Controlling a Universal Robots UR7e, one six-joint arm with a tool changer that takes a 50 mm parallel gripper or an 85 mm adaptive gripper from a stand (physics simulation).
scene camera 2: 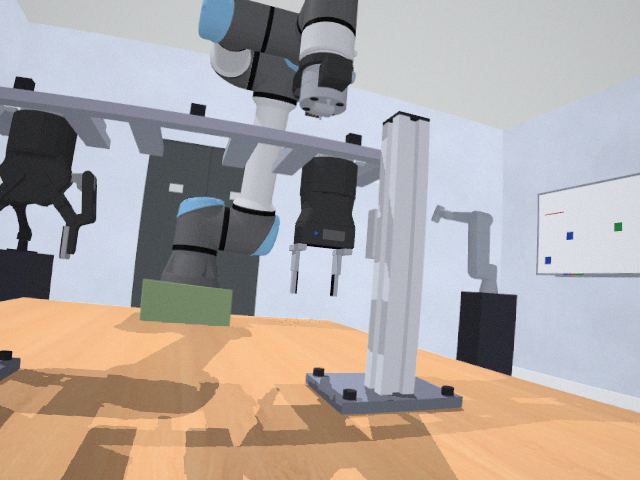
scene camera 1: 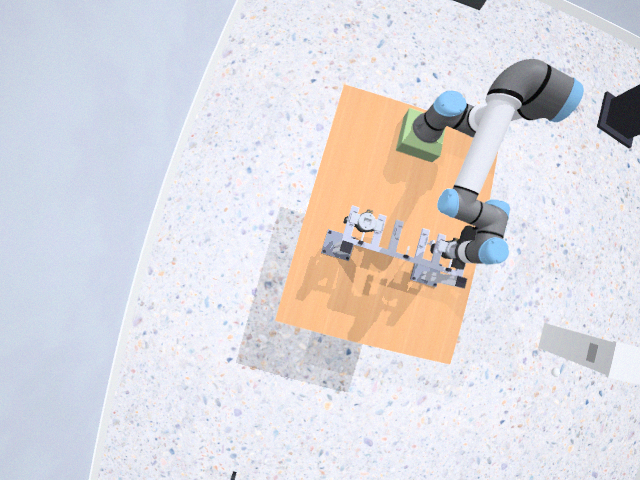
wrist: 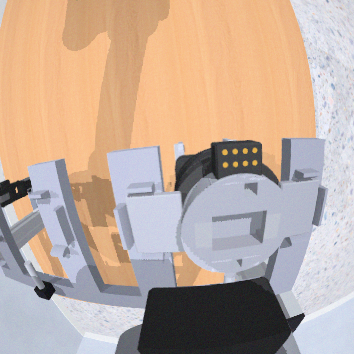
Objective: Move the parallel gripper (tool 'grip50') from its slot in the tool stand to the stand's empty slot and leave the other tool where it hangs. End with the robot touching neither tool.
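Where they show: hand at its tool point: (scene camera 2: pixel 322 106); arm's base at its link origin: (scene camera 2: pixel 189 286) (scene camera 1: pixel 426 129).
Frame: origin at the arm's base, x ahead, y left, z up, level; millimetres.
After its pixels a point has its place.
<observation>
The tool stand (scene camera 1: pixel 382 250) {y -14, x 673, z 200 mm} (scene camera 2: pixel 217 124) {y 99, x 666, z 194 mm} holds two tools. The parallel gripper (scene camera 2: pixel 326 206) hangs in the end slot by the upright, its two fingers apart with nothing between them. Its round top plate (wrist: pixel 199 250) {y 222, x 562, z 218 mm} rests between two brackets in the wrist view. The arm's bare tool changer (scene camera 1: pixel 447 249) (scene camera 2: pixel 323 104) carries no tool and is above this slot, apart from the plate. The adaptive gripper (scene camera 2: pixel 38 155) hangs in the far slot; its light top plate (scene camera 1: pixel 367 221) {y -113, x 600, z 206 mm} shows from above. The middle slot, between brackets (scene camera 2: pixel 147 138) {y 14, x 611, z 188 mm} (scene camera 2: pixel 240 152) {y 123, x 595, z 188 mm}, is empty.
The stand's upright (scene camera 2: pixel 405 248) {y 311, x 667, z 85 mm} rises from a bolted base plate (scene camera 2: pixel 361 395) {y 270, x 680, z -70 mm} on the wooden table (scene camera 1: pixel 356 139) {y -293, x 176, z -82 mm}. The crossbar (wrist: pixel 120 296) {y 164, x 639, z 200 mm} has black pegs. A green block (scene camera 1: pixel 418 148) {y -2, x 121, z 7 mm} (scene camera 2: pixel 186 303) {y 12, x 119, z -35 mm} bears the arm's base. Further bracket arms stand left of the parallel gripper in the wrist view.
</observation>
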